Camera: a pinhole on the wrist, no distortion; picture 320 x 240 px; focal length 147.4 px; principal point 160.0 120.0 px. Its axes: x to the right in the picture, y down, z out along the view. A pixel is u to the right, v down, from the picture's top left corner.
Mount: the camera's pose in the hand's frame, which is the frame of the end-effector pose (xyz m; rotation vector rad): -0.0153 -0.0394 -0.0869 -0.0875 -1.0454 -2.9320
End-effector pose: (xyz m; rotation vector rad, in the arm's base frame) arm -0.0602 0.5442 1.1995 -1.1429 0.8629 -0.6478
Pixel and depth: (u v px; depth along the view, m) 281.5 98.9 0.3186
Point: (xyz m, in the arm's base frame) -0.0733 0.8922 1.1039
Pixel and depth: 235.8 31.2 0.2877
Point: -0.1103 0.7732 0.9818
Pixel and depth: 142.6 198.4 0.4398
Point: 0.3130 0.7070 1.1948
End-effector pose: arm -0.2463 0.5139 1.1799 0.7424 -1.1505 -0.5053
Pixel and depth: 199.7 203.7 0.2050
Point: -0.4051 0.5141 1.1768
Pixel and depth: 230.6 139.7 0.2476
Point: -0.4136 0.6243 1.2007
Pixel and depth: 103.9 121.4 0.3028
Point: -0.3429 0.4975 1.3945
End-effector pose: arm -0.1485 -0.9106 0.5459 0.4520 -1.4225 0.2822
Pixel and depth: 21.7 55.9 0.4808
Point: -0.3914 -0.6236 1.0543
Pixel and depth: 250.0 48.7 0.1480
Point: -0.2008 -0.8007 0.4583
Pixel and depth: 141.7 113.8 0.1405
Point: -0.1867 -0.8712 0.5624
